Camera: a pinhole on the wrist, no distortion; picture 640 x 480 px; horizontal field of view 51.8 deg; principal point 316.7 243.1 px. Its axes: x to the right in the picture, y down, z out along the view. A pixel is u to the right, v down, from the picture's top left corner.
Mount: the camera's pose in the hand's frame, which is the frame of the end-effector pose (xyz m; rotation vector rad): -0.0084 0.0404 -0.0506 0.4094 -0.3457 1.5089
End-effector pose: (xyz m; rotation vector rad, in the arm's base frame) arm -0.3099 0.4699 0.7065 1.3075 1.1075 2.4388
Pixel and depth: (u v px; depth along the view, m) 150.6 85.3 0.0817
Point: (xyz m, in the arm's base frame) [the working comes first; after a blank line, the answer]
In the camera's frame: -0.0206 -0.0196 0.0817

-0.3122 0.4933 0.7080
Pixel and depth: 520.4 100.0 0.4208
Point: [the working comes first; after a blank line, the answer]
In the camera's frame: 0.1301 -0.0914 0.4208

-0.0873 0.7475 0.8742
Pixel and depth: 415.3 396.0 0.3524
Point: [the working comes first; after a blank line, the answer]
In the camera's frame: 0.0527 0.0818 0.3524

-0.0545 0.6432 0.7048
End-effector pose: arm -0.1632 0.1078 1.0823 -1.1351 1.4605 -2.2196
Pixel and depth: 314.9 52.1 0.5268
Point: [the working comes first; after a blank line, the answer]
In the camera's frame: -0.0014 -0.1527 0.5268

0.0649 -0.1607 1.4164
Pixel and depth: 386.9 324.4 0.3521
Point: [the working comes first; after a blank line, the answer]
In the camera's frame: 0.0375 0.0434 0.3521

0.0824 -0.0146 1.1954
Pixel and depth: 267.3 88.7 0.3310
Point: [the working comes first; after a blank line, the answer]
In the camera's frame: -0.0248 -0.0775 0.3310

-0.0248 -0.0258 1.2812
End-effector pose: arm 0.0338 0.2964 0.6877 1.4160 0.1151 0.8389
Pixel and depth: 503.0 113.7 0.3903
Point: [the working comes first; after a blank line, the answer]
In the camera's frame: 0.1103 -0.0766 0.3903

0.2994 0.0684 0.7501
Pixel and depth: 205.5 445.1 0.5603
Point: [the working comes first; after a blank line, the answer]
In the camera's frame: -0.0945 0.1717 0.5603

0.2697 -0.1102 0.4342
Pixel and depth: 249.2 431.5 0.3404
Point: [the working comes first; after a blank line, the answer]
In the camera's frame: -0.0349 0.0973 0.3404

0.1593 0.0573 0.5655
